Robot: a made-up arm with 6 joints. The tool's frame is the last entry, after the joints. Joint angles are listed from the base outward. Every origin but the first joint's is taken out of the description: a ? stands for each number. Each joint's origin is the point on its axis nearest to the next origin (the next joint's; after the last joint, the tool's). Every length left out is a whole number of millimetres.
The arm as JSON. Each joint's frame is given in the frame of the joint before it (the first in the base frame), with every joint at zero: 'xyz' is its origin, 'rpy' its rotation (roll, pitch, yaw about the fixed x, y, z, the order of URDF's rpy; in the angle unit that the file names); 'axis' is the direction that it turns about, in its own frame. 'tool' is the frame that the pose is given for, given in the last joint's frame.
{
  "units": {
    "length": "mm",
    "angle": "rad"
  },
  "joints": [
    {
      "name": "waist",
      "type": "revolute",
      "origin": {
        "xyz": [
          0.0,
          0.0,
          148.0
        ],
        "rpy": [
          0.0,
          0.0,
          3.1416
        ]
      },
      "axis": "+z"
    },
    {
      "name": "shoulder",
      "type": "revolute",
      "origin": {
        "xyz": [
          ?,
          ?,
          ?
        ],
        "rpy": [
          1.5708,
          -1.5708,
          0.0
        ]
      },
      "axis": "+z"
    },
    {
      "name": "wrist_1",
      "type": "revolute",
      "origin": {
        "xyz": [
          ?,
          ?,
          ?
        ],
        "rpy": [
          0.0,
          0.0,
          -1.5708
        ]
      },
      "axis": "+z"
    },
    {
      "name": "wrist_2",
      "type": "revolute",
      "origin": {
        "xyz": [
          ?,
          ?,
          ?
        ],
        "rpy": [
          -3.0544,
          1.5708,
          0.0
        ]
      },
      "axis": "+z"
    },
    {
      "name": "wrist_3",
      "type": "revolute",
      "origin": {
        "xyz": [
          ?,
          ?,
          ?
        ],
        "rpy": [
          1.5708,
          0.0,
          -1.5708
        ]
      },
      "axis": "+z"
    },
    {
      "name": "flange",
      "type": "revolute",
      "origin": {
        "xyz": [
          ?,
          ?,
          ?
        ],
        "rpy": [
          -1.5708,
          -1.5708,
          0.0
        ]
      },
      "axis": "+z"
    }
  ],
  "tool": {
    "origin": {
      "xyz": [
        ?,
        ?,
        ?
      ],
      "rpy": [
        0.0,
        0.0,
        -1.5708
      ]
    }
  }
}
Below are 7 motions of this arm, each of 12 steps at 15 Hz.
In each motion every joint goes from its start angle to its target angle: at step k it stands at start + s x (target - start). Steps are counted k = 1, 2, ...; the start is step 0. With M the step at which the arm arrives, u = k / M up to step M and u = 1 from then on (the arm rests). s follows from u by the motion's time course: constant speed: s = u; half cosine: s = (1 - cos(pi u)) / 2; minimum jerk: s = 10 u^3 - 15 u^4 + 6 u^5.
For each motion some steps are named. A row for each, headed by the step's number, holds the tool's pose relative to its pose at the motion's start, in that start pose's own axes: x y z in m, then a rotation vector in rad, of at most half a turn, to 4 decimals.
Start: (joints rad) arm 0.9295 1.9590 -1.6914 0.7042 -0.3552 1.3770
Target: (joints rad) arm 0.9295 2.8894 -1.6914 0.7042 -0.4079 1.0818
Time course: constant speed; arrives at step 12
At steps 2, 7, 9, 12:
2: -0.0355 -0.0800 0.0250 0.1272 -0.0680 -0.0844
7: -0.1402 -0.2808 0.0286 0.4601 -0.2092 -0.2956
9: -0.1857 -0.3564 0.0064 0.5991 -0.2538 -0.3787
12: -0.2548 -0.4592 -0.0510 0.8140 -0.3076 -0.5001

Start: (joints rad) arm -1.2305 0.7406 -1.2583 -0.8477 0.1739 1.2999
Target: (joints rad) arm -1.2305 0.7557 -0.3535 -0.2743 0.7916 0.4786
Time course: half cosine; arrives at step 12
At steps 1, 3, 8, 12:
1: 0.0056 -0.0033 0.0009 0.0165 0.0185 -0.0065
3: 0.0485 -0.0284 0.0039 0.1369 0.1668 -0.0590
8: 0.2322 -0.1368 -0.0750 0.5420 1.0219 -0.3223
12: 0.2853 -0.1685 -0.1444 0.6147 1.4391 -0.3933

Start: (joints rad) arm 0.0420 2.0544 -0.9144 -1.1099 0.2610 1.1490
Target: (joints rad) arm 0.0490 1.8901 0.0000 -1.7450 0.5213 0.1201
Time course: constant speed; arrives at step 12
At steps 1, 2, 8, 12:
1: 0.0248 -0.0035 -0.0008 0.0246 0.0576 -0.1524
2: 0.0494 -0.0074 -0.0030 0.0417 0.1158 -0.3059
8: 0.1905 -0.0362 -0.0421 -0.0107 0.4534 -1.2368
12: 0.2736 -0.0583 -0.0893 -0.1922 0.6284 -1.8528

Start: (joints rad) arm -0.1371 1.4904 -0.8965 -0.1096 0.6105 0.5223
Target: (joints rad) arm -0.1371 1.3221 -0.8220 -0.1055 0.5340 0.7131
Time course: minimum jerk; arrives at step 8
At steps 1, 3, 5, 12:
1: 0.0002 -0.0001 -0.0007 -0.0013 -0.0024 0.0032
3: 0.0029 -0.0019 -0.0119 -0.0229 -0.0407 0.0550
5: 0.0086 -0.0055 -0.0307 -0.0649 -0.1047 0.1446
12: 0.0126 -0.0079 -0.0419 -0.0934 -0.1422 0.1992

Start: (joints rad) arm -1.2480 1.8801 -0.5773 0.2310 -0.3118 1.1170
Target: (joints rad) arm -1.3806 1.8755 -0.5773 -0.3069 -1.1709 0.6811
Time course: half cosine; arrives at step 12
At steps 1, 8, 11, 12:
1: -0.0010 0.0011 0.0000 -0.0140 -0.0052 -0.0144
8: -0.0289 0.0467 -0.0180 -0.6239 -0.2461 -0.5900
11: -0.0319 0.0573 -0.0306 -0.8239 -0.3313 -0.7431
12: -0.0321 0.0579 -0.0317 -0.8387 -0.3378 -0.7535

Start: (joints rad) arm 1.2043 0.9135 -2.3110 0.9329 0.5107 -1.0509
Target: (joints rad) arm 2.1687 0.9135 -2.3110 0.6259 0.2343 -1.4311
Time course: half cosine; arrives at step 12
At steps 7, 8, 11, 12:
7: 0.0221 -0.0875 -0.0280 0.0440 -0.2358 0.1230
8: 0.0324 -0.1025 -0.0305 0.0608 -0.2730 0.1509
11: 0.0568 -0.1284 -0.0321 0.0990 -0.3359 0.2086
12: 0.0588 -0.1301 -0.0320 0.1020 -0.3400 0.2130

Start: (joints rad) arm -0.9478 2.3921 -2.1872 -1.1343 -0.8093 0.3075
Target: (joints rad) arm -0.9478 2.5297 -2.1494 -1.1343 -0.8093 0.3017
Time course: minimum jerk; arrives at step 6
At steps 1, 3, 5, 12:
1: 0.0028 0.0023 -0.0001 -0.0029 0.0037 0.0039
3: 0.0382 0.0330 -0.0025 -0.0411 0.0519 0.0546
5: 0.0719 0.0651 -0.0075 -0.0795 0.1000 0.1054
12: 0.0744 0.0677 -0.0080 -0.0824 0.1036 0.1093

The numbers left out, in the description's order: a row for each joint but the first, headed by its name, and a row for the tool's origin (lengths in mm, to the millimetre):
shoulder: 0.0 0.0 0.0
wrist_1: 44.0 -319.0 0.0
wrist_2: -282.0 50.0 0.0
wrist_3: 0.0 0.0 0.0
flange: 0.0 87.0 0.0
tool: 0.0 0.0 0.0

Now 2 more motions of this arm.
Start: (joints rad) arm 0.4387 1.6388 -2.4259 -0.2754 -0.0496 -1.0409
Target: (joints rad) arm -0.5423 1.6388 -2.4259 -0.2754 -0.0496 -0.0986
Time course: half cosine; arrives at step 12
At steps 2, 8, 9, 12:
2: 0.0178 -0.0051 -0.0006 0.0105 0.0383 0.0108
8: 0.1682 -0.1032 -0.0461 0.2440 0.3642 0.1091
9: 0.1837 -0.1238 -0.0586 0.2963 0.3987 0.1203
12: 0.2012 -0.1546 -0.0781 0.3758 0.4388 0.1339

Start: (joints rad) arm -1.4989 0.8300 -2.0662 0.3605 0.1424 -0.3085
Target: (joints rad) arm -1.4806 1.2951 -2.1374 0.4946 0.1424 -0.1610
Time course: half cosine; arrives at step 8
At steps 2, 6, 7, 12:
2: 0.0338 -0.0026 0.0208 0.0002 0.0566 0.0464
6: 0.2131 -0.0116 0.0902 0.0326 0.3285 0.2698
7: 0.2424 -0.0124 0.0960 0.0421 0.3699 0.3035
12: 0.2527 -0.0127 0.0977 0.0458 0.3843 0.3153

